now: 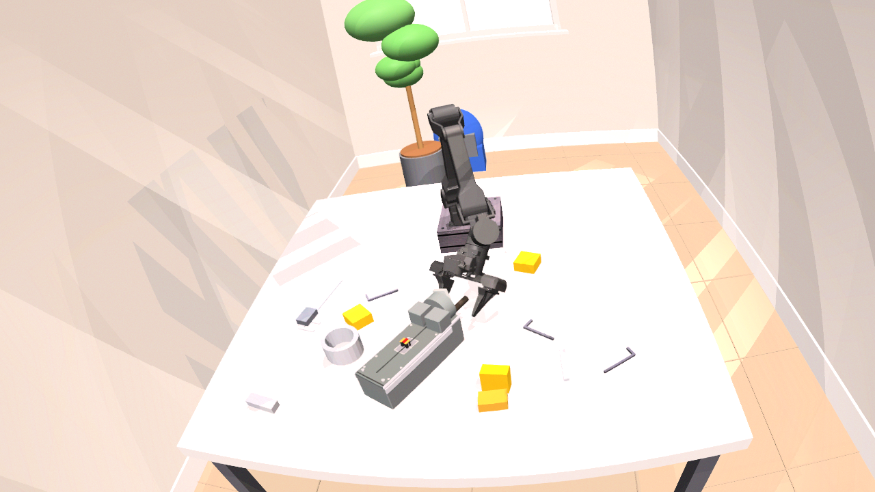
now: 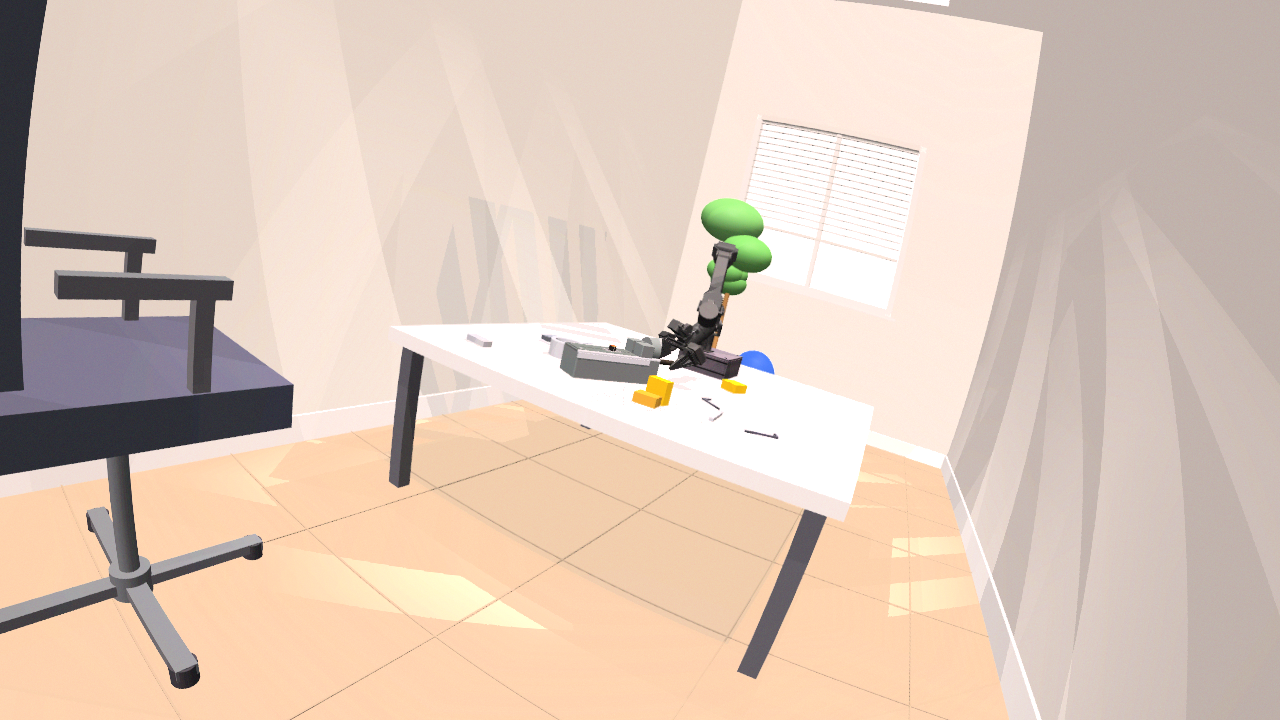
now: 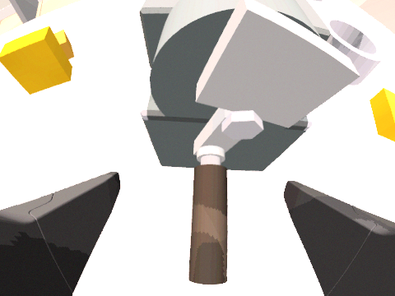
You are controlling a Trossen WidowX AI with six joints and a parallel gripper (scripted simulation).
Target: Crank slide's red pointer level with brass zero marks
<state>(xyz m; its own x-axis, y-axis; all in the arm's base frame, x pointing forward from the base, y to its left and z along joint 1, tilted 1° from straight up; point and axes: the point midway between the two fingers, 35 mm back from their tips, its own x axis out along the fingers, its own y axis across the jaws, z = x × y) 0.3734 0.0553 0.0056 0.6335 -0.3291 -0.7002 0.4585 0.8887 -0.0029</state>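
Right now the brown crank handle is 20 mm behind my gripper tip, 10 mm to the left of it and 10 mm above it. Round my gripper tip: red pointer 140 mm ahead, 80 mm to the right, 30 mm above.
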